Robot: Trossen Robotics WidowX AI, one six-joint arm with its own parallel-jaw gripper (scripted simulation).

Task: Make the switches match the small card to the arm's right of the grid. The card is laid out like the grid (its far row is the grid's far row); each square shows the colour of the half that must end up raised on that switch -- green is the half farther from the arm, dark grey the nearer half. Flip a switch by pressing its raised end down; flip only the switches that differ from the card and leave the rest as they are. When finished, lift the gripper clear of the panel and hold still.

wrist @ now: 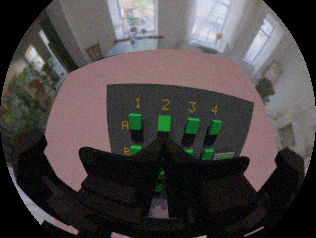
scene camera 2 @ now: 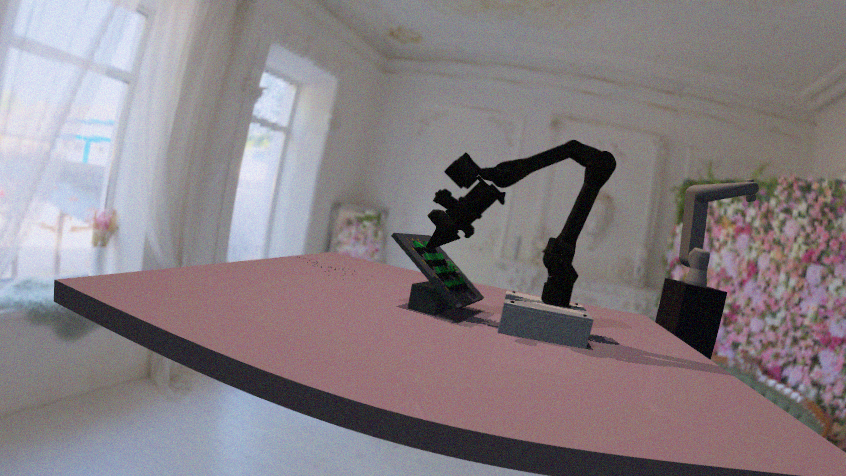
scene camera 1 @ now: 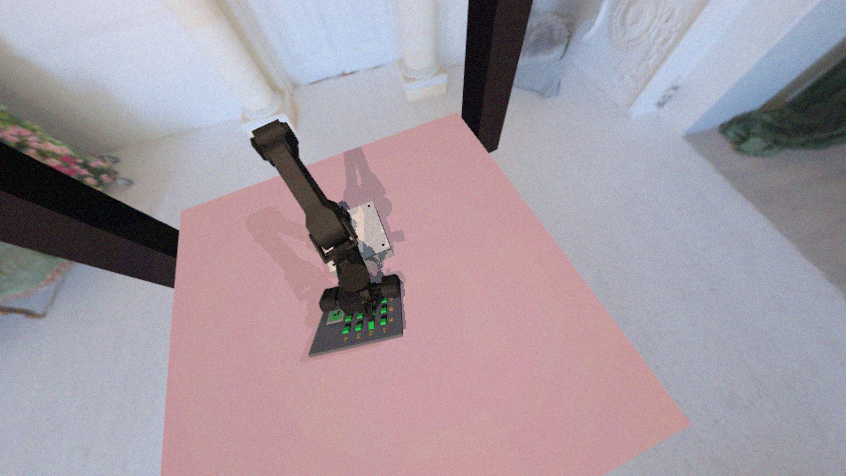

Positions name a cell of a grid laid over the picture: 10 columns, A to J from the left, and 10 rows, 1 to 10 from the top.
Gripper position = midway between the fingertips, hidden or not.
Observation:
The gripper (scene camera 2: F6) is shut, with nothing in its grasp.
The gripper also shows in the wrist view (wrist: F6) and in scene camera 1 (scene camera 1: E7).

